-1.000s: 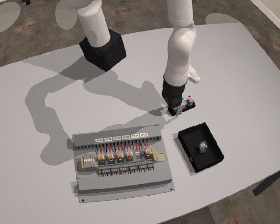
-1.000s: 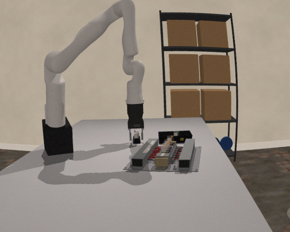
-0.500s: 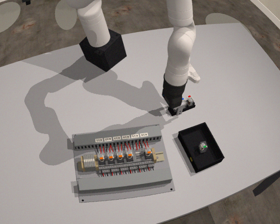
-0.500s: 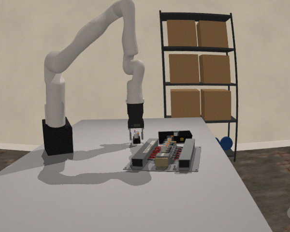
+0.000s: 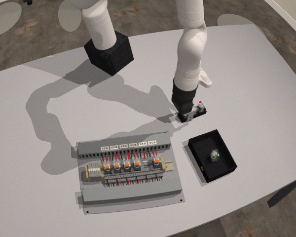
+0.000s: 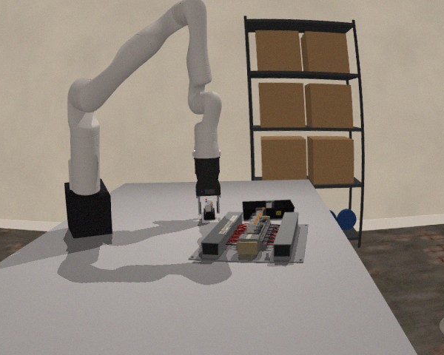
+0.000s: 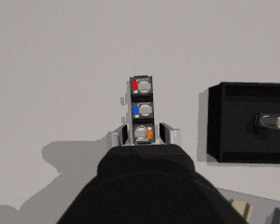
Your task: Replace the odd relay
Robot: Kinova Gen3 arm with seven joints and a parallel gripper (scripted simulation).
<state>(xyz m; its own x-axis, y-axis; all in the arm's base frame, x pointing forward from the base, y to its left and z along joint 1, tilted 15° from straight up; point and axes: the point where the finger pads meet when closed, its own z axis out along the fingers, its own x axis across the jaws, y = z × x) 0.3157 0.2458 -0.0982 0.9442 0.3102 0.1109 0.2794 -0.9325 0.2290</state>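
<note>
My gripper is now 30 mm to the right of the blue-button relay, 10 mm past it and 10 mm above it. From my hand the other things lie so: red-button relay (60 mm to the left, 20 mm behind, 10 mm below); then spare holder (30 mm to the left, 30 mm below, 10 mm behind); then black tray (180 mm ahead, 60 mm to the left, 20 mm below).
</note>
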